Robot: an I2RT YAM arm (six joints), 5 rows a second.
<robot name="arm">
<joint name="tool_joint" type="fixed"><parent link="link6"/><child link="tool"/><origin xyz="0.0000 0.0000 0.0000" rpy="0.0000 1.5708 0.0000"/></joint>
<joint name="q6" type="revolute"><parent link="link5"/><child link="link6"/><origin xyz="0.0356 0.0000 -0.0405" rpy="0.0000 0.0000 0.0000"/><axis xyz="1 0 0"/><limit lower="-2.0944" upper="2.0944"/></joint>
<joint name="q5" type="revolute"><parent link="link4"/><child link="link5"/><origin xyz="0.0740 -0.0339 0.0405" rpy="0.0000 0.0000 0.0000"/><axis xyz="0 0 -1"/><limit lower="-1.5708" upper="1.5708"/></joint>
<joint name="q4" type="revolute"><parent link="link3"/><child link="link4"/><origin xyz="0.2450 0.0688 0.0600" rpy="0.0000 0.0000 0.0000"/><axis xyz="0 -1 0"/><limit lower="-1.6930" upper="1.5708"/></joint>
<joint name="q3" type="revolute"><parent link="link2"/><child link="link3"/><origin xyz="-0.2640 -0.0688 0.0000" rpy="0.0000 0.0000 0.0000"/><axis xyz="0 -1 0"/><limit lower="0.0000" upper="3.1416"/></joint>
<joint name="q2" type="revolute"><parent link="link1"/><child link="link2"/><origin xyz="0.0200 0.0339 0.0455" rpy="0.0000 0.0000 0.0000"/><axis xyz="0 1 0"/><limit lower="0.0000" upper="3.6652"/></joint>
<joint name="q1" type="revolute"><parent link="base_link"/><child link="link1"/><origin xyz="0.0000 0.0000 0.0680" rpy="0.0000 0.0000 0.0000"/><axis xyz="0 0 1"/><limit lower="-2.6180" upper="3.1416"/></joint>
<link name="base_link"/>
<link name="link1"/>
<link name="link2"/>
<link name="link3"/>
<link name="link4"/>
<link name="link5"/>
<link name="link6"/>
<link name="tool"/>
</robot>
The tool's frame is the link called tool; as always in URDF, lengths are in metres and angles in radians.
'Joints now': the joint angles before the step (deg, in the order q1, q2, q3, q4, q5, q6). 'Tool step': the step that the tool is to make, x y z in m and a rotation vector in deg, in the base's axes. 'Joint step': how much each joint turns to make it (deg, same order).
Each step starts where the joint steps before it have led.
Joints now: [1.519 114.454 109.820 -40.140 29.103 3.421]
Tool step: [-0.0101 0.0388 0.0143 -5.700 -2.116 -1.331]
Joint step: [5.642 -1.683 0.025 -0.464 9.072 0.789]
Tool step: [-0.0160 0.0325 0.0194 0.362 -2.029 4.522]
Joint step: [4.540 -2.810 -0.018 -0.755 -0.003 0.038]
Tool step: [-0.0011 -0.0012 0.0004 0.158 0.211 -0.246]
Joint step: [-0.130 -0.165 -0.020 -0.496 -0.044 0.286]
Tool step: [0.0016 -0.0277 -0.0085 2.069 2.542 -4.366]
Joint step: [-3.762 0.497 -0.070 -3.278 -1.270 2.773]
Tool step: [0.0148 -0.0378 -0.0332 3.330 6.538 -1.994]
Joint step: [-5.481 4.006 -0.041 -2.142 -5.220 -0.062]
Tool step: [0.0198 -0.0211 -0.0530 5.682 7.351 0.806]
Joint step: [-3.192 6.704 -0.016 -0.559 -7.016 -0.022]
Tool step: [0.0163 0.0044 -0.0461 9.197 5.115 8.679]
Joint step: [-0.310 5.783 0.011 1.643 -12.308 -3.676]
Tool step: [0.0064 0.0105 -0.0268 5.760 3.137 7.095]
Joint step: [0.682 3.284 -0.028 0.579 -7.910 -3.384]
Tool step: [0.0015 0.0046 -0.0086 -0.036 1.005 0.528]
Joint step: [0.547 1.085 0.036 0.044 0.044 0.001]
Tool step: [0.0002 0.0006 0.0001 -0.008 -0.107 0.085]
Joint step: [0.071 0.001 0.006 0.103 0.002 -0.016]
